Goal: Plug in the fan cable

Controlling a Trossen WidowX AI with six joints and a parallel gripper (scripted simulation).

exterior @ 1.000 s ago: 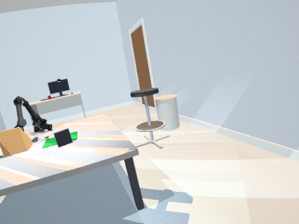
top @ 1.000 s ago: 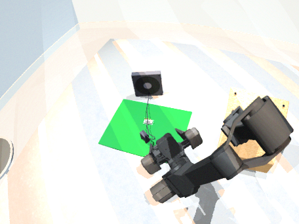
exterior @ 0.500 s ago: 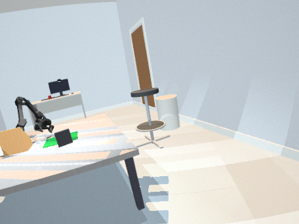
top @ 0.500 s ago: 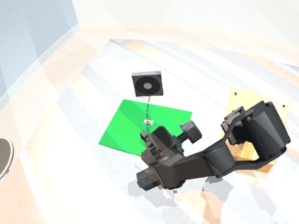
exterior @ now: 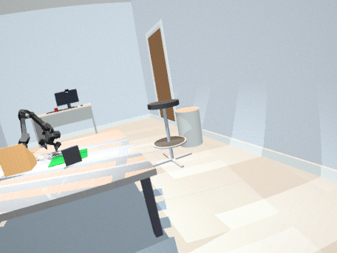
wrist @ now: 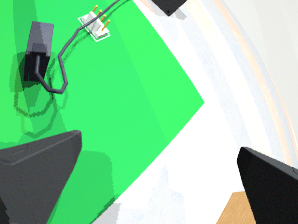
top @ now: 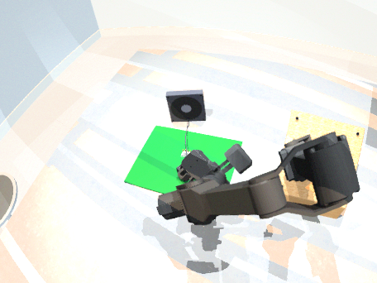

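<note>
Now: gripper tip 10 cm short of the dark fan plug, 5 cm above it and 1 cm to the right of it. The rest, counted from my gripper tip: fan 21 cm to the right, 18 cm ahead, 2 cm below; green board 12 cm ahead, 9 cm below, 4 cm to the right.
</note>
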